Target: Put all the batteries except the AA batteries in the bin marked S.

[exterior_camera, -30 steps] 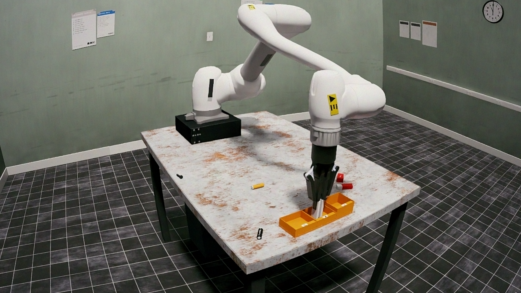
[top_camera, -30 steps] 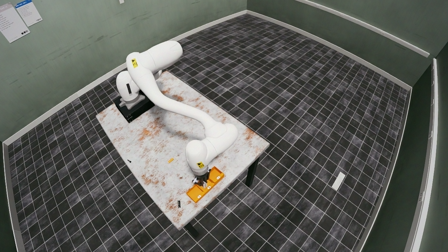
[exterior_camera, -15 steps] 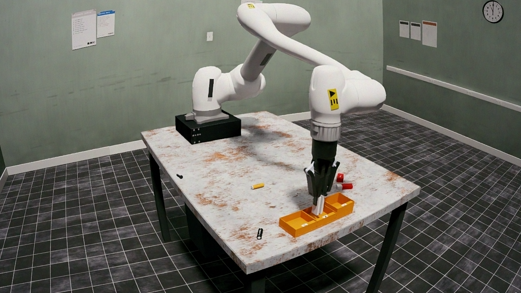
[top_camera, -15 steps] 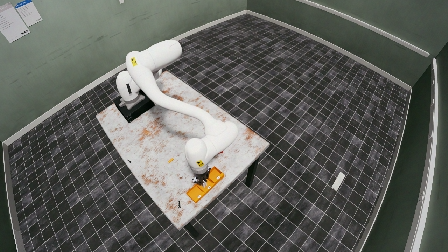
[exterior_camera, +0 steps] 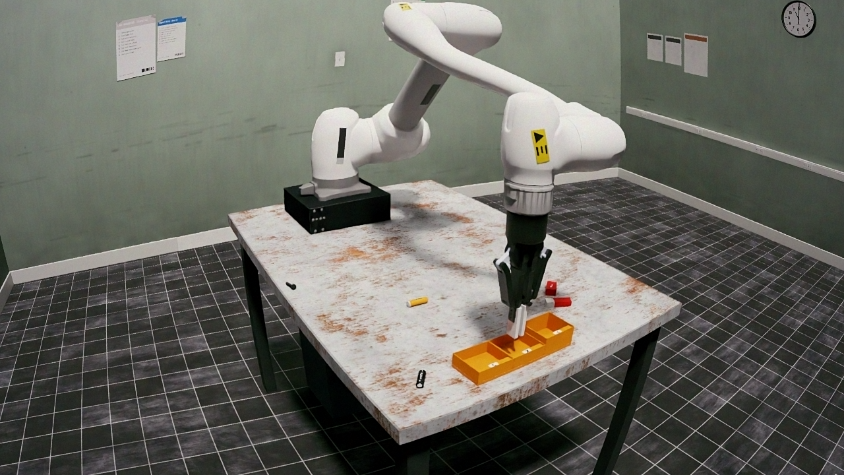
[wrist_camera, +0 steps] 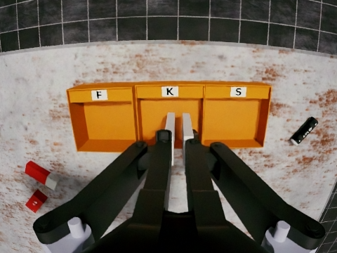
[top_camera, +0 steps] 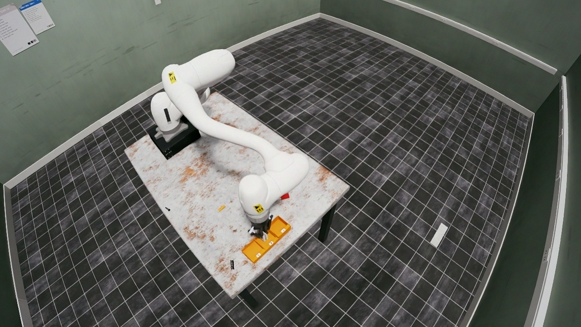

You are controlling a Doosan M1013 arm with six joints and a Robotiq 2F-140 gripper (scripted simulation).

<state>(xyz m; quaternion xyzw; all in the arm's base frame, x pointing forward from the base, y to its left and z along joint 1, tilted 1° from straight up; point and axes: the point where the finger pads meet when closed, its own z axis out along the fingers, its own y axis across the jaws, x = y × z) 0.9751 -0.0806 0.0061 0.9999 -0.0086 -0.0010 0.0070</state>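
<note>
Now: the red block battery 190 mm behind my hand, 290 mm to the left of it and 80 mm below it. Also, from my hand: red cylinder (120 mm behind, 240 mm to the left, 80 mm below); black battery (30 mm behind, 190 mm to the right, 80 mm below); joined orange bins (10 mm to the left, 70 mm below).
</note>
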